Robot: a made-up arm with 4 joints.
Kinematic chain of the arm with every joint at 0, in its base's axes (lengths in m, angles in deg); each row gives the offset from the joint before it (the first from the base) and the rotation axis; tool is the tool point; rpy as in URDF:
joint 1: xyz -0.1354 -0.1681 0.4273 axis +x
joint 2: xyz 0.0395 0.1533 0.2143 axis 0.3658 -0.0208 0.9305
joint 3: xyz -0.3 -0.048 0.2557 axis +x
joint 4: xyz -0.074 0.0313 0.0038 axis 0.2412 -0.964 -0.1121
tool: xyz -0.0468 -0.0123 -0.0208 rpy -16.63 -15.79 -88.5
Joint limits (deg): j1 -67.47..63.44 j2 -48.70..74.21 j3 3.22..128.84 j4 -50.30..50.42
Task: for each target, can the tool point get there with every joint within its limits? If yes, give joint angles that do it. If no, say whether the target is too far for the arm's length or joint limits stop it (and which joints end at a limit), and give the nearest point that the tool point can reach.
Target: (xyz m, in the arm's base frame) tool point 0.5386 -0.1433 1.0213
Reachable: no: too far | nearest point -0.1205 -0.1487 0.8913 | short by 0.672 m
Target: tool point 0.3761 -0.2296 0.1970
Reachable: no: joint limits stop it (at a limit: joint 1, joint 2, joint 3, joint 4) | nearest point -0.1228 -0.5858 0.2655 | short by 0.617 m
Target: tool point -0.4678 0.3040 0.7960
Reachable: yes | joints -14.37 -28.67 84.07 4.43
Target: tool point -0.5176 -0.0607 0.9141
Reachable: yes | joints 6.43 -3.78 41.19 -2.37
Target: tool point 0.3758 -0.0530 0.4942
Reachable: no: joint limits stop it (at a limit: joint 1, joint 2, joint 3, joint 4) | nearest point -0.1228 -0.0168 0.8489 | short by 0.613 m
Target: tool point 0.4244 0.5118 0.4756
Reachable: no: too far | nearest point -0.3309 0.4908 0.4741 | short by 0.756 m
